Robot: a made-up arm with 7 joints.
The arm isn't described. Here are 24 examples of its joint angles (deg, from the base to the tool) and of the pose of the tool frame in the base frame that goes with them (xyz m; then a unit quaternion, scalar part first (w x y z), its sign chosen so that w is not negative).
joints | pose
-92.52 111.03 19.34 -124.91 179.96 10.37 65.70 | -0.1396 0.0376 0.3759 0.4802 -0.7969 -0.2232 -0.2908
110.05 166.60 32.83 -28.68 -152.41 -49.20 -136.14 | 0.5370 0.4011 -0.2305 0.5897 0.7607 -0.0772 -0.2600
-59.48 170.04 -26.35 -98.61 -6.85 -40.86 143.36 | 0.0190 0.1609 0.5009 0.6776 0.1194 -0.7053 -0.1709
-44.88 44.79 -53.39 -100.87 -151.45 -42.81 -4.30 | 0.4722 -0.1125 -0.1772 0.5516 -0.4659 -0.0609 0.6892
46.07 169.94 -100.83 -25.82 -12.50 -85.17 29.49 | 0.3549 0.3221 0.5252 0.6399 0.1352 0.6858 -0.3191
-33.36 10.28 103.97 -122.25 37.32 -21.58 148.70 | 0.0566 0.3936 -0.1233 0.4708 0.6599 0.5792 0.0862
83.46 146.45 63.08 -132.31 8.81 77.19 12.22 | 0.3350 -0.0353 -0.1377 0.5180 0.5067 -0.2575 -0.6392
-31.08 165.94 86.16 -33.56 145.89 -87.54 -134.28 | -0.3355 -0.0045 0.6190 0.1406 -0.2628 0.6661 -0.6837
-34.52 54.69 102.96 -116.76 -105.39 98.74 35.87 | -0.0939 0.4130 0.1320 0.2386 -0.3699 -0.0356 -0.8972
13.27 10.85 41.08 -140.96 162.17 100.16 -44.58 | 0.1984 0.2298 -0.0897 0.2674 -0.6071 -0.5660 -0.4894
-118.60 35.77 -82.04 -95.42 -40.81 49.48 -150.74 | 0.3659 -0.3684 0.1471 0.4289 -0.7792 -0.4535 -0.0575
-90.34 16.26 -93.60 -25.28 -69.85 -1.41 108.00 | 0.6825 -0.1863 -0.0739 0.4995 0.2452 -0.5787 -0.5962
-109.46 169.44 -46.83 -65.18 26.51 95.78 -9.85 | -0.3925 0.4252 0.2812 0.5357 0.3894 -0.1387 0.7363
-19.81 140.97 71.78 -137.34 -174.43 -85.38 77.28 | -0.0115 -0.1800 0.2842 0.0938 -0.9791 -0.1799 -0.0159
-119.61 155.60 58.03 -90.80 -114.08 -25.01 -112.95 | -0.5539 0.0401 -0.0557 0.4965 0.0626 0.8110 0.3030
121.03 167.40 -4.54 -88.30 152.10 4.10 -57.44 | 0.0626 0.4008 -0.3972 0.8522 0.0444 0.3644 -0.3728
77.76 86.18 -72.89 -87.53 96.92 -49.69 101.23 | -0.4797 0.2754 -0.1404 0.4312 0.1573 -0.0866 0.8842
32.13 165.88 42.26 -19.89 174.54 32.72 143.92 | 0.4107 0.1414 0.5668 0.1129 -0.8024 -0.0031 0.5860
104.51 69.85 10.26 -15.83 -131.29 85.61 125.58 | -0.4533 0.5126 0.2075 0.5085 0.4994 0.1185 -0.6913
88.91 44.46 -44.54 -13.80 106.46 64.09 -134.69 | -0.6695 0.2512 0.0149 0.6678 -0.5658 0.4815 -0.0452
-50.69 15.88 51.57 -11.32 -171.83 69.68 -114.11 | 0.5788 0.1448 -0.3943 0.1006 -0.3417 -0.8026 0.4786
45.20 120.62 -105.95 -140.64 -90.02 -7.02 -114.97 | -0.2546 0.1741 -0.0790 0.5516 0.1248 0.4873 0.6653
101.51 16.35 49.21 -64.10 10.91 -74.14 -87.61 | -0.5929 0.2557 -0.0276 0.4091 0.6089 0.2083 -0.6469
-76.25 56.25 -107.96 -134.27 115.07 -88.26 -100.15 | 0.2481 -0.1199 -0.2211 0.3988 0.0865 -0.8518 -0.3286
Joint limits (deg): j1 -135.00..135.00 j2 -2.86..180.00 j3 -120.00..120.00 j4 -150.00..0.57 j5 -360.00..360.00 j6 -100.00..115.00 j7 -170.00..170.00
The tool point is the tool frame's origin. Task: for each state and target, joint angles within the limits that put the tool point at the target. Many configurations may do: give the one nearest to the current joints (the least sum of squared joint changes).
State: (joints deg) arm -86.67 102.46 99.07 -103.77 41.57 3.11 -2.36
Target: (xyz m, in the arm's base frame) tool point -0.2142 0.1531 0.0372
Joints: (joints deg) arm -86.07 83.13 97.02 -149.90 41.57 3.11 -2.36
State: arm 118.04 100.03 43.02 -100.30 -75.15 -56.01 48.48
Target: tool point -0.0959 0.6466 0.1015
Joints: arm 123.24 82.38 61.27 -58.05 -75.15 -56.01 48.48
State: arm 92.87 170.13 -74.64 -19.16 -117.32 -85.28 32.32
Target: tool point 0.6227 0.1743 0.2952
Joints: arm 70.79 177.92 -74.56 -0.57 -117.32 -85.28 32.32
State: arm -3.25 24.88 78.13 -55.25 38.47 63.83 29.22
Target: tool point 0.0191 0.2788 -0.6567
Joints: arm 0.54 12.87 78.37 -20.86 38.47 63.83 29.22
